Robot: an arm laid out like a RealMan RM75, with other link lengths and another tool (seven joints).
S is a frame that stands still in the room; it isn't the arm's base.
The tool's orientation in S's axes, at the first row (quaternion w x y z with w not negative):
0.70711, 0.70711, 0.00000, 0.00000
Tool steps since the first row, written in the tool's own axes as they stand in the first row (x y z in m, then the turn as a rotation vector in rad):
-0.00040, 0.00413, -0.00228, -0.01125, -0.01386, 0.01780
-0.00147, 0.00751, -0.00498, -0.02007, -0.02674, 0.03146
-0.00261, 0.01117, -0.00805, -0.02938, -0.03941, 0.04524
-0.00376, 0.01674, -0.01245, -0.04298, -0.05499, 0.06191
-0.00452, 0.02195, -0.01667, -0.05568, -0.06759, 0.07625
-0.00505, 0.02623, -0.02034, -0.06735, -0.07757, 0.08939
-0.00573, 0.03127, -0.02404, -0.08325, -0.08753, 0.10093
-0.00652, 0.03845, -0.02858, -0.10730, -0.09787, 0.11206
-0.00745, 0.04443, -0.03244, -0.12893, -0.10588, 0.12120
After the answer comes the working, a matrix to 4 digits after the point.
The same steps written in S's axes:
-0.00040, 0.00228, 0.00413, -0.01125, -0.01780, -0.01386
-0.00147, 0.00498, 0.00751, -0.02007, -0.03146, -0.02674
-0.00261, 0.00805, 0.01117, -0.02938, -0.04524, -0.03941
-0.00376, 0.01245, 0.01674, -0.04298, -0.06191, -0.05499
-0.00452, 0.01667, 0.02195, -0.05568, -0.07625, -0.06759
-0.00505, 0.02034, 0.02623, -0.06735, -0.08939, -0.07757
-0.00573, 0.02404, 0.03127, -0.08325, -0.10093, -0.08753
-0.00652, 0.02858, 0.03845, -0.10730, -0.11206, -0.09787
-0.00745, 0.03244, 0.04443, -0.12893, -0.12120, -0.10588

The tool's axes in the first row as the columns of a matrix, in S's axes (rounded; the answer above uses it unrounded):
1.0000, 0.0000, 0.0000
0.0000, 0.0000, -1.0000
0.0000, 1.0000, 0.0000

